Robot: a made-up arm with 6 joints. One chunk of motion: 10 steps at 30 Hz.
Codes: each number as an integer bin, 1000 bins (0 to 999) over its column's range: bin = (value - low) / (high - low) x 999, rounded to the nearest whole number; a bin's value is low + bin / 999 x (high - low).
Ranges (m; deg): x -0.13..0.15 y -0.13..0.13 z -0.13..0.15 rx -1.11..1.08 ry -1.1..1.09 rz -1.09..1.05
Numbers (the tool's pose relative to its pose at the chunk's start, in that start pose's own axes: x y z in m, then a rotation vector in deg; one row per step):
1: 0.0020 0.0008 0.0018 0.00 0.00 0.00
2: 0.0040 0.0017 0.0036 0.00 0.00 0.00
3: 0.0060 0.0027 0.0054 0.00 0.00 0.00
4: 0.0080 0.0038 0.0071 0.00 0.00 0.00
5: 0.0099 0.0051 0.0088 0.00 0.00 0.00
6: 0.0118 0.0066 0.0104 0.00 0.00 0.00
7: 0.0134 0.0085 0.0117 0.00 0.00 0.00
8: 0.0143 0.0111 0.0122 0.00 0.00 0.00
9: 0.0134 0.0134 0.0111 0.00 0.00 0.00
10: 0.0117 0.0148 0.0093 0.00 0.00 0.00
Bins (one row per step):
1: 471 503 470 506 502 509
2: 478 506 477 506 502 509
3: 485 510 483 506 502 509
4: 492 514 489 506 502 509
5: 499 519 495 506 502 509
6: 506 525 501 506 502 509
7: 512 532 506 506 502 509
8: 515 542 507 506 502 509
9: 512 551 503 506 502 509
10: 506 556 497 506 502 509

